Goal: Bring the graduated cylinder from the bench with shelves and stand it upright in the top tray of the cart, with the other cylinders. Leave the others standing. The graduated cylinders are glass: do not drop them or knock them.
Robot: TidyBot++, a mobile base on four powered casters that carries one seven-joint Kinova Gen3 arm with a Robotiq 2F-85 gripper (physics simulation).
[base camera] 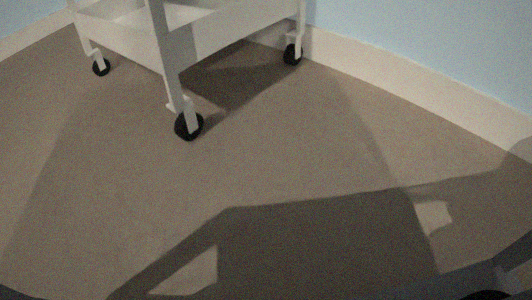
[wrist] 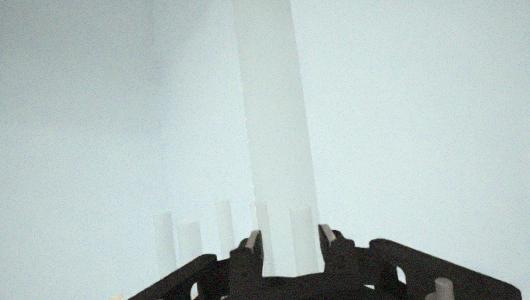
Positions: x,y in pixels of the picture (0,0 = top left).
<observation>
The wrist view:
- my gripper: 290,240
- graduated cylinder: 285,196
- graduated cylinder: 163,227
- graduated cylinder: 225,225
</observation>
